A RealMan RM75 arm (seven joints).
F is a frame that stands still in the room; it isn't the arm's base.
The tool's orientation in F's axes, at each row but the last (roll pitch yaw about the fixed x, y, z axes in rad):
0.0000, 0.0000, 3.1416
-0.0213, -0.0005, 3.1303
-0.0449, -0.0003, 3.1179
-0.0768, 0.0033, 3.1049
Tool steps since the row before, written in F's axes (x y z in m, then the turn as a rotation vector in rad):
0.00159, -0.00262, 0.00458, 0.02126, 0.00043, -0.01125
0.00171, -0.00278, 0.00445, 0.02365, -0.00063, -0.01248
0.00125, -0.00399, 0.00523, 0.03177, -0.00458, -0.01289
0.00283, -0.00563, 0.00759, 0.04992, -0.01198, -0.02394
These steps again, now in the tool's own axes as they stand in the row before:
-0.00159, 0.00262, 0.00458, -0.02126, -0.00043, -0.01125
-0.00174, 0.00267, 0.00451, -0.02366, 0.00063, -0.01246
-0.00134, 0.00372, 0.00540, -0.03187, 0.00440, -0.01270
-0.00306, 0.00492, 0.00798, -0.05025, 0.01196, -0.02326

